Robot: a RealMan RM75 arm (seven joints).
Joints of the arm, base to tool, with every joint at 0 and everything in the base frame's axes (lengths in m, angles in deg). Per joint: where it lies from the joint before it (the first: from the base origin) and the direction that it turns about. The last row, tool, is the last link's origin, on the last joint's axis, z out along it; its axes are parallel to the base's.
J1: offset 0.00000 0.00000 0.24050 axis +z
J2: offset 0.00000 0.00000 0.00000 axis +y
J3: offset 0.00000 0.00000 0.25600 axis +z
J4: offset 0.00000 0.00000 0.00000 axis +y
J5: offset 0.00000 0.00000 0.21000 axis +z
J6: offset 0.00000 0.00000 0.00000 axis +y
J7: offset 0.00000 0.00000 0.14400 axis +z
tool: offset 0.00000 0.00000 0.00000
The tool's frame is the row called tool.
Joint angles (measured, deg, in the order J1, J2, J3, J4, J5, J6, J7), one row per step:
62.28 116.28 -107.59 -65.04 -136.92 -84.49 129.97
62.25 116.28 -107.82 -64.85 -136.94 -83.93 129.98
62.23 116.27 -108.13 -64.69 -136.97 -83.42 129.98
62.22 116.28 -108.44 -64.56 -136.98 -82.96 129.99
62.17 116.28 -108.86 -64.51 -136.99 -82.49 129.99
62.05 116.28 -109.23 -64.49 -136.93 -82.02 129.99
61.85 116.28 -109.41 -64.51 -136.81 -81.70 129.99
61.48 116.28 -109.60 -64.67 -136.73 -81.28 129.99
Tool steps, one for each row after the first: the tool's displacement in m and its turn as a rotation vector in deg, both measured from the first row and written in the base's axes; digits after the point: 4 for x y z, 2 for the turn. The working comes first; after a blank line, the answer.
Tool pose at each row, in the base's axes (x y z in m, rotation vector in deg; the steps are taken from these numbers as rounded here):
0.0489 0.3547 -0.0834 -167.19 -19.97 -50.70
0.0493 0.3554 -0.0844 -166.99 -20.07 -50.45
0.0498 0.3558 -0.0854 -166.78 -20.29 -50.35
0.0501 0.3560 -0.0864 -166.61 -20.53 -50.25
0.0506 0.3560 -0.0876 -166.43 -20.93 -50.20
0.0511 0.3557 -0.0888 -166.36 -21.20 -50.02
0.0519 0.3554 -0.0896 -166.43 -21.16 -49.74
0.0530 0.3550 -0.0903 -166.50 -21.10 -49.28

0.0004 0.0007 -0.0010 0.20 0.14 0.15
0.0009 0.0011 -0.0020 0.34 0.18 0.36
0.0012 0.0013 -0.0030 0.45 0.23 0.57
0.0017 0.0013 -0.0042 0.50 0.23 0.88
0.0022 0.0010 -0.0054 0.52 0.33 1.08
0.0030 0.0007 -0.0062 0.52 0.52 1.06
0.0041 0.0003 -0.0069 0.56 0.83 1.05

